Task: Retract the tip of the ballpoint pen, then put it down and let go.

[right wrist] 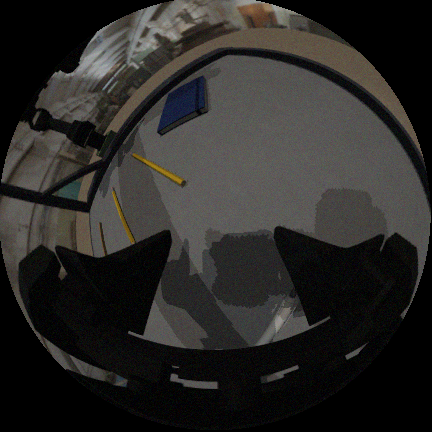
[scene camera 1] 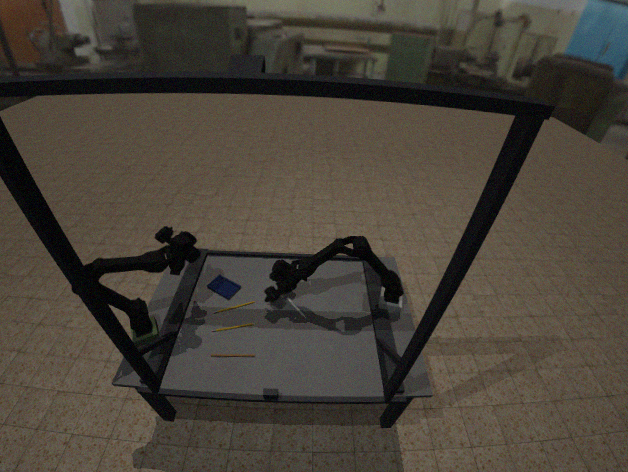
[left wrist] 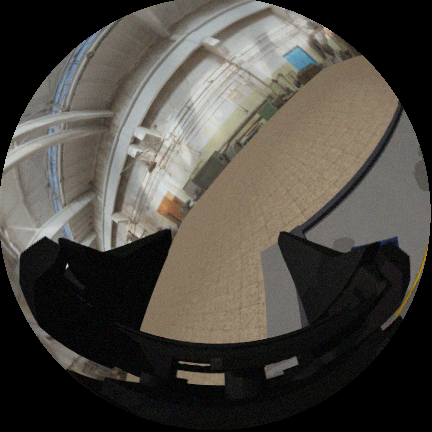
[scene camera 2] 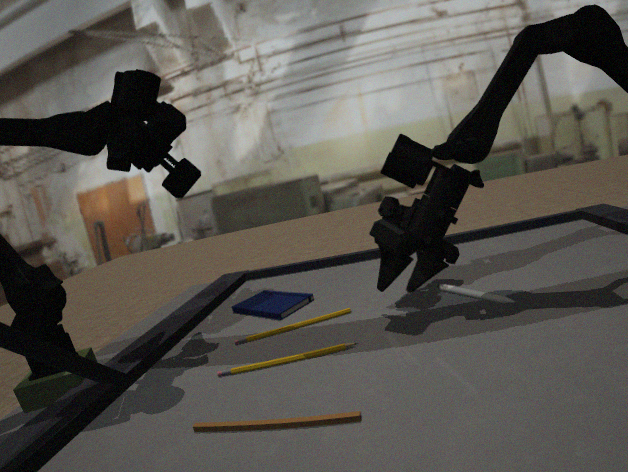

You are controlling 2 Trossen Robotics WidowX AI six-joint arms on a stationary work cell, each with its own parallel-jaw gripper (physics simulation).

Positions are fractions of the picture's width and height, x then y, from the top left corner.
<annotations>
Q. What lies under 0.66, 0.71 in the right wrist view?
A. A ballpoint pen.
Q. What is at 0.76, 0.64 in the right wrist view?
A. My right gripper.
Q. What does the blue notebook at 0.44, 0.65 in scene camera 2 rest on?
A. The table.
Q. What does my left gripper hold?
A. Nothing.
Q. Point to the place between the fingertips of my right gripper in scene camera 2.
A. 0.63, 0.62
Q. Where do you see a dark frame post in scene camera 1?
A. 0.83, 0.28
</annotations>
